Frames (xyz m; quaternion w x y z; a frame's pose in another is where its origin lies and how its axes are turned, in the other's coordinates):
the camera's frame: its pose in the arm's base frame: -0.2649 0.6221 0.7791 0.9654 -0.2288 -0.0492 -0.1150
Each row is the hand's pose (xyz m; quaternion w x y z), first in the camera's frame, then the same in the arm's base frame.
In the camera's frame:
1: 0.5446 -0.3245 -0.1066 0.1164 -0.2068 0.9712 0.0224
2: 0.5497 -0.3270 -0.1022 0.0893 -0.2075 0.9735 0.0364
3: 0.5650 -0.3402 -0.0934 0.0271 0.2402 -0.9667 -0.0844
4: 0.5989 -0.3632 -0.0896 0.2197 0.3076 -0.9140 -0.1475
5: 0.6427 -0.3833 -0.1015 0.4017 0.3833 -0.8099 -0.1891
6: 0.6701 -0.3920 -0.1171 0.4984 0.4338 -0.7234 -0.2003
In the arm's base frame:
1: 0.1878 0.1832 0.9043 0.1154 -0.1157 0.9608 -0.2241
2: 0.1920 0.1820 0.9100 0.0908 -0.1106 0.9676 -0.2081
3: 0.2032 0.1715 0.9258 0.0239 0.1187 -0.9815 0.1484
4: 0.2302 0.1464 0.9441 0.2205 0.1488 -0.9623 0.0566
5: 0.2683 0.1148 0.9486 0.4139 0.1943 -0.8890 -0.0246
6: 0.2933 0.0947 0.9425 0.5218 0.2314 -0.8186 -0.0638

